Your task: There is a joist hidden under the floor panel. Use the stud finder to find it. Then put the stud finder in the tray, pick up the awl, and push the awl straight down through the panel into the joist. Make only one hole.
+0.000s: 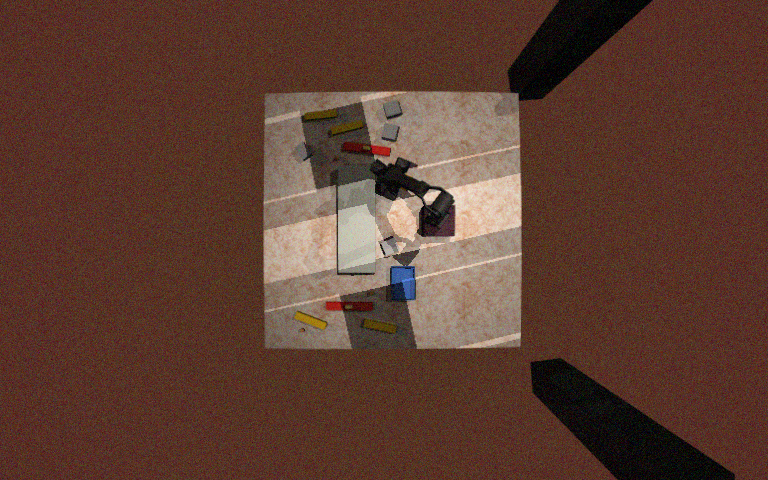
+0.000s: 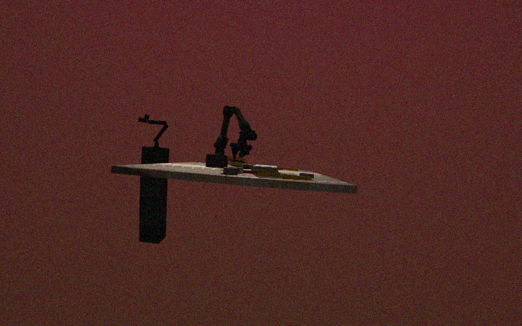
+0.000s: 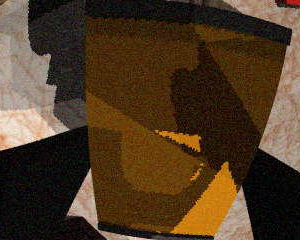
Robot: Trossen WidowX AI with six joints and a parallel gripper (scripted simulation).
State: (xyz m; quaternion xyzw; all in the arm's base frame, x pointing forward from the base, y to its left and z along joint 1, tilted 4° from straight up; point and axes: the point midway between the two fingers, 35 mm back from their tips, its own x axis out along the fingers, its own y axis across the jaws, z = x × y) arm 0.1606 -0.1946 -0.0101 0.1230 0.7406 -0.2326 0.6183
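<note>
Now: gripper tip 20 mm short of the awl, 50 mm to the left of it and 60 mm above it. Also, from my gripper tip: stud finder (10 mm ahead, 10 mm to the right, 30 mm below); then blue tray (30 mm ahead, 500 mm to the left, 60 mm below).
</note>
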